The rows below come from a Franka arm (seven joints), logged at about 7 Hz.
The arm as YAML. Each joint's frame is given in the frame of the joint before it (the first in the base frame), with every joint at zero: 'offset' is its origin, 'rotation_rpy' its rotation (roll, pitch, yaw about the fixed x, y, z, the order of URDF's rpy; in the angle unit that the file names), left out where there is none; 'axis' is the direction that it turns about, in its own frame. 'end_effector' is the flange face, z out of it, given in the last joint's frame.
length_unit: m
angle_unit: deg
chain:
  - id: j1
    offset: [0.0, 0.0, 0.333]
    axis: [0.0, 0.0, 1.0]
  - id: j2
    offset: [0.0, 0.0, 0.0]
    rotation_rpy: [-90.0, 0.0, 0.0]
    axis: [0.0, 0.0, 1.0]
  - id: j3
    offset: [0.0, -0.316, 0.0]
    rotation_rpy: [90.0, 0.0, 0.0]
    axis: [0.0, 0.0, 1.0]
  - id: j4
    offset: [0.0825, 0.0, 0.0]
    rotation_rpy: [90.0, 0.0, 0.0]
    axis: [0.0, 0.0, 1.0]
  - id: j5
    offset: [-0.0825, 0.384, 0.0]
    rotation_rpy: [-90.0, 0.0, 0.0]
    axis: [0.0, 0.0, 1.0]
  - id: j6
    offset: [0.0, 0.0, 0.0]
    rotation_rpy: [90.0, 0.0, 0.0]
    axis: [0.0, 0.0, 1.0]
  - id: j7
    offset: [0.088, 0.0, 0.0]
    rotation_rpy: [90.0, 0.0, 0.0]
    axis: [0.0, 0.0, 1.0]
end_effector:
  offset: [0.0, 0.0, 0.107]
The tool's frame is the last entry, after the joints.
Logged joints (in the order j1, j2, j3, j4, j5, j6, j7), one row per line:
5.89 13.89 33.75 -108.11 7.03 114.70 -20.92
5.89 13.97 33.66 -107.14 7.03 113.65 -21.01
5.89 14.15 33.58 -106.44 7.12 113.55 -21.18
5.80 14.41 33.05 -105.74 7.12 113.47 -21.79
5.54 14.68 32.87 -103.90 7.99 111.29 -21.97
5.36 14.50 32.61 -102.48 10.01 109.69 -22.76
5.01 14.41 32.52 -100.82 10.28 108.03 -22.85
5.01 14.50 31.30 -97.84 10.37 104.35 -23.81
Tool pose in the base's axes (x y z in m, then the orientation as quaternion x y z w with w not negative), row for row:
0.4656 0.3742 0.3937 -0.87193 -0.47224 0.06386 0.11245
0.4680 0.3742 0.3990 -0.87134 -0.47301 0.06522 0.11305
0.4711 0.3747 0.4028 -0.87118 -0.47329 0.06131 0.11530
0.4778 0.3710 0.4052 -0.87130 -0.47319 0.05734 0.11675
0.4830 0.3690 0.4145 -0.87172 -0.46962 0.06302 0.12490
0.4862 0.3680 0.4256 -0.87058 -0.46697 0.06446 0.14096
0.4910 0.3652 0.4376 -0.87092 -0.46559 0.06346 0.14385
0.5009 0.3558 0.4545 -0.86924 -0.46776 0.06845 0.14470
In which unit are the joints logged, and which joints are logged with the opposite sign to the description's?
The joints are logged in degrees. Opposite sign: none.
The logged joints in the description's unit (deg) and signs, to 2 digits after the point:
5.89 13.89 33.75 -108.11 7.03 114.70 -20.92
5.89 13.97 33.66 -107.14 7.03 113.65 -21.01
5.89 14.15 33.58 -106.44 7.12 113.55 -21.18
5.80 14.41 33.05 -105.74 7.12 113.47 -21.79
5.54 14.68 32.87 -103.90 7.99 111.29 -21.97
5.36 14.50 32.61 -102.48 10.01 109.69 -22.76
5.01 14.41 32.52 -100.82 10.28 108.03 -22.85
5.01 14.50 31.30 -97.84 10.37 104.35 -23.81

